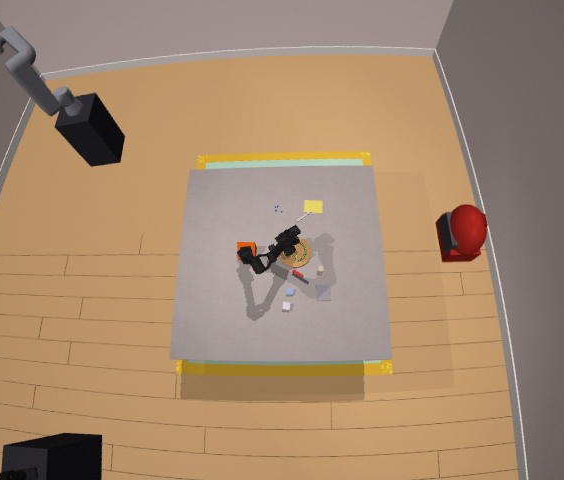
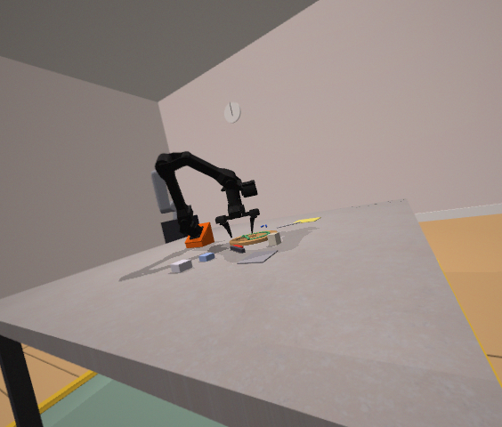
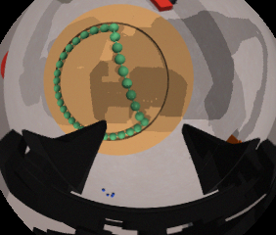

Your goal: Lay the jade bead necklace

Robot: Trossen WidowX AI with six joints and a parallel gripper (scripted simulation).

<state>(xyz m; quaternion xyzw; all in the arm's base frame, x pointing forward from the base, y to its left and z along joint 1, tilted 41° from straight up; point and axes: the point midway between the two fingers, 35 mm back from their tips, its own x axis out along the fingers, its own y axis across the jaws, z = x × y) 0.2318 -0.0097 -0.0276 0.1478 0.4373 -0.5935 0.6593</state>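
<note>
Now: gripper tip 60 mm short of the round wooden bead board, 20 mm to the left of it and 10 mm above it. The rest, counted from my gripper tip: beige cube: 210 mm ahead, 150 mm to the right; then red-handled tool: 170 mm to the right, 80 mm ahead, 10 mm below; then blue block: 270 mm to the right, 10 mm below, 10 mm ahead.
</note>
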